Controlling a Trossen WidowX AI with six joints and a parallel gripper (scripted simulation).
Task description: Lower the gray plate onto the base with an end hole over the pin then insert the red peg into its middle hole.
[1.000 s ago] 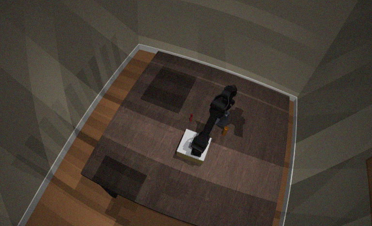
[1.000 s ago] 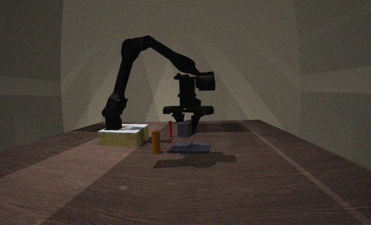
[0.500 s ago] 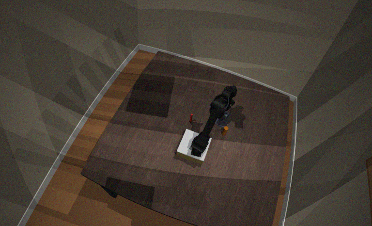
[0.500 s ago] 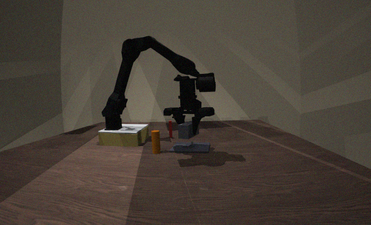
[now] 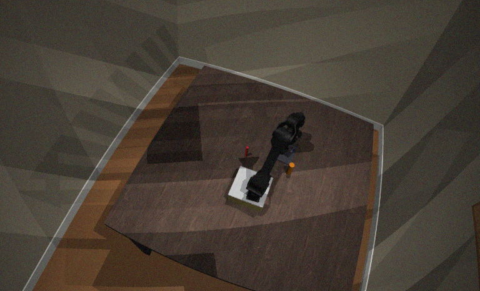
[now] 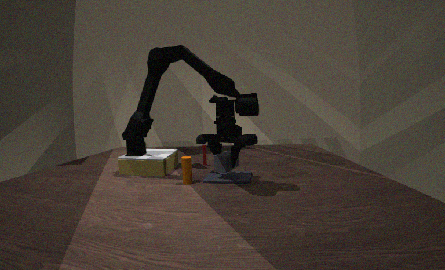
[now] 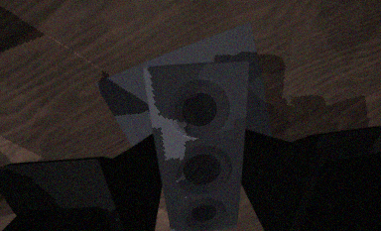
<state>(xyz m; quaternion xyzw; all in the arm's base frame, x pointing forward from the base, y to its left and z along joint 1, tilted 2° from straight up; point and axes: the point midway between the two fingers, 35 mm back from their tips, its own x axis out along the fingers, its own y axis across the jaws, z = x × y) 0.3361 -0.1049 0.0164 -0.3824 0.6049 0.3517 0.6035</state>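
Now: gripper tip 30 mm below the gray plate. The rest, counted from my gripper tip: red peg 200 mm to the left, 80 mm behind; orange cylinder 120 mm behind, 50 mm to the right; dark base 30 mm below, 10 mm to the left, 10 mm ahead.
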